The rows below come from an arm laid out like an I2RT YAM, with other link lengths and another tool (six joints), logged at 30 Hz.
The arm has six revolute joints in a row. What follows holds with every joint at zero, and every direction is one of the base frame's. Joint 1 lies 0.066 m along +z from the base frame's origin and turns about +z. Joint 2 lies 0.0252 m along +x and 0.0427 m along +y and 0.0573 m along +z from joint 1 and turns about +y. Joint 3 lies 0.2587 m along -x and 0.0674 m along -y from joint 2 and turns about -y. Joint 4 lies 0.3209 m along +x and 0.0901 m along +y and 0.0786 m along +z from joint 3 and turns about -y. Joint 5 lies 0.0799 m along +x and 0.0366 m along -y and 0.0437 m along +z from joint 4 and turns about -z. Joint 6 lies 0.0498 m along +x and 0.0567 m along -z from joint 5 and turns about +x. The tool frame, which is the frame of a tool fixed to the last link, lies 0.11 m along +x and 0.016 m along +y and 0.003 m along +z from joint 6; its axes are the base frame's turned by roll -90.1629, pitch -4.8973 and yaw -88.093 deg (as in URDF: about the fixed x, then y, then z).
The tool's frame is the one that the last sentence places.
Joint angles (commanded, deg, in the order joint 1, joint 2, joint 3, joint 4, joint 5, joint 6), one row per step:
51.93, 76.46, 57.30, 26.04, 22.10, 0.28
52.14, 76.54, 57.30, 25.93, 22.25, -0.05
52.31, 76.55, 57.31, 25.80, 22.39, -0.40
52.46, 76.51, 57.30, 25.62, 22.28, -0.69
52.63, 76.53, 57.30, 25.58, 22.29, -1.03
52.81, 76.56, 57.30, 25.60, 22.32, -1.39
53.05, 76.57, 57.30, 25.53, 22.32, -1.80
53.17, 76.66, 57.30, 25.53, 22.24, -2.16
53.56, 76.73, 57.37, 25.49, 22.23, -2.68
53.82, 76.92, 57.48, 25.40, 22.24, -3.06
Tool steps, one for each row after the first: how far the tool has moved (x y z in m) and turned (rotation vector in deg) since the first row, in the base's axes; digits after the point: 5 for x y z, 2 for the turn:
-0.00102, 0.00121, -0.00125, -0.42, -0.03, 0.02
-0.00195, 0.00198, -0.00188, -0.82, -0.11, 0.02
-0.00326, 0.00303, -0.00243, -1.19, -0.18, 0.25
-0.00440, 0.00410, -0.00287, -1.53, -0.31, 0.37
-0.00557, 0.00519, -0.00315, -1.85, -0.48, 0.48
-0.00726, 0.00666, -0.00364, -2.26, -0.64, 0.68
-0.00803, 0.00784, -0.00452, -2.65, -0.78, 0.84
-0.01068, 0.01039, -0.00475, -3.13, -1.03, 1.19
-0.01206, 0.01254, -0.00582, -3.58, -1.12, 1.40

